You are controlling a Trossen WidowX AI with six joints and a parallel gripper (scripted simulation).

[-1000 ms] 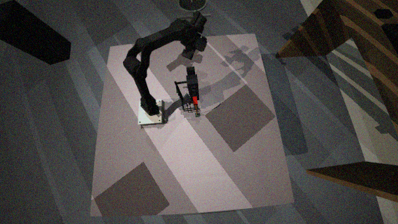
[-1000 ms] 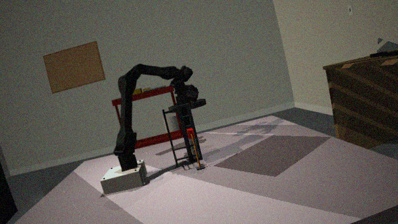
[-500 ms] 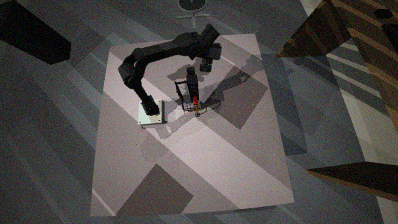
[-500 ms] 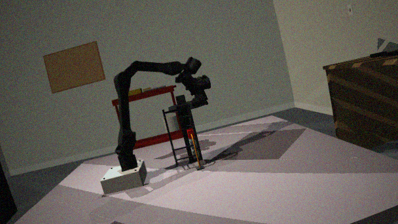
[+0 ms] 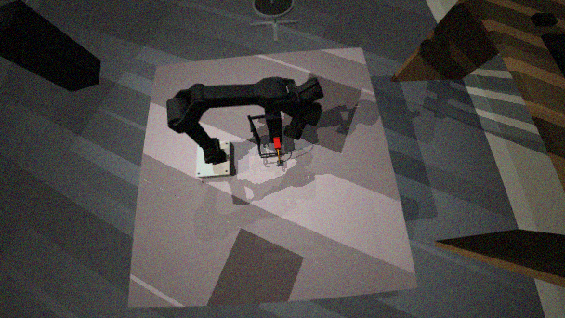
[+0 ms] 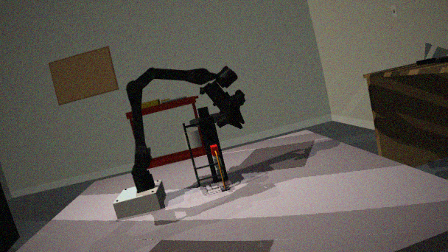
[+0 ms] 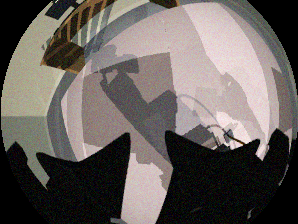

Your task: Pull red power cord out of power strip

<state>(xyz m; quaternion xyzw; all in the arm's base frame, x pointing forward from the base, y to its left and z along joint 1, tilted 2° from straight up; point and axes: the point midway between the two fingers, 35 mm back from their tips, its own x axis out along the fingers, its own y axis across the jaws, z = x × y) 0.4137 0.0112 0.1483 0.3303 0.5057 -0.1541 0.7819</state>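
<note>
The red plug lies 14 cm behind my gripper tip, 4 cm below it and 3 cm to the right of it.
</note>
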